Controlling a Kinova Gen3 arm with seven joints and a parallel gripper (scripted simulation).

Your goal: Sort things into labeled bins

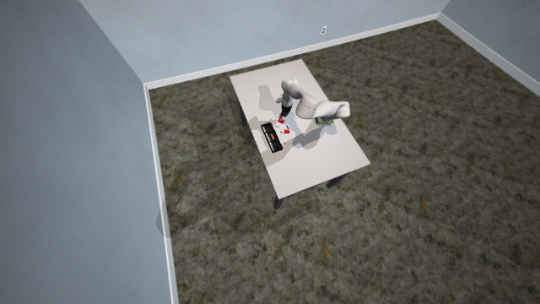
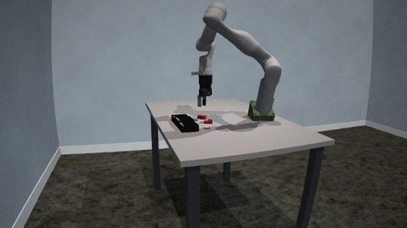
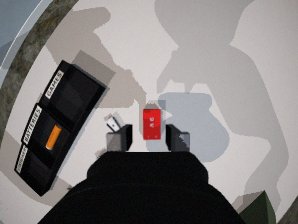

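Now: the red block 80 mm below my hand and 10 mm behind it. Also, from my hand: grey-white piece 90 mm below, 40 mm to the left, 40 mm ahead; then orange battery 120 mm to the left, 120 mm ahead, 80 mm below; then black screw 90 mm below, 70 mm to the left, 30 mm behind.
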